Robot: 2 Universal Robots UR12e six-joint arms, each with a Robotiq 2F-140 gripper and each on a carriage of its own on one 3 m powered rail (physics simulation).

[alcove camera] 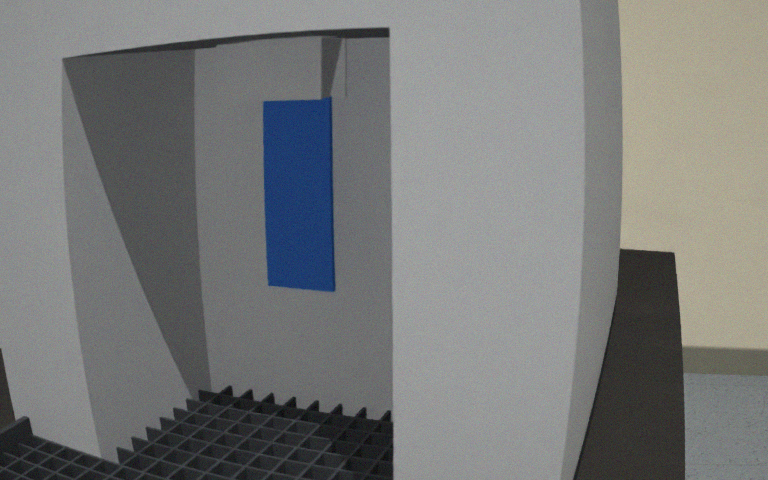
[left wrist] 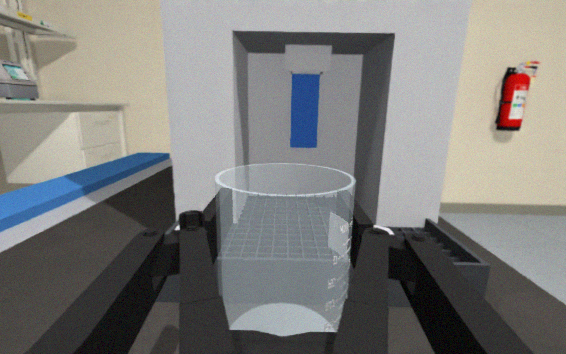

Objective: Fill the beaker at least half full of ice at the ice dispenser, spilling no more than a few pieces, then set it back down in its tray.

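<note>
The clear glass beaker [left wrist: 285, 280] is upright in the left wrist view, with white graduation marks on its right side and no ice visible in it. My left gripper [left wrist: 284, 206] is shut on the beaker, a black finger on each side. The beaker is in front of the ice dispenser [alcove camera: 487, 169] [left wrist: 200, 100], outside its alcove. A blue paddle [alcove camera: 299, 195] [left wrist: 305, 111] hangs inside the alcove under a light grey chute [left wrist: 308, 58]. My right gripper does not show in either view. The beaker's tray cannot be made out.
A dark drip grate [alcove camera: 226, 435] [left wrist: 280, 220] covers the alcove floor and reaches out in front. A bench with a blue top [left wrist: 85, 180] stands at the left. A red fire extinguisher [left wrist: 514, 100] hangs on the wall at the right.
</note>
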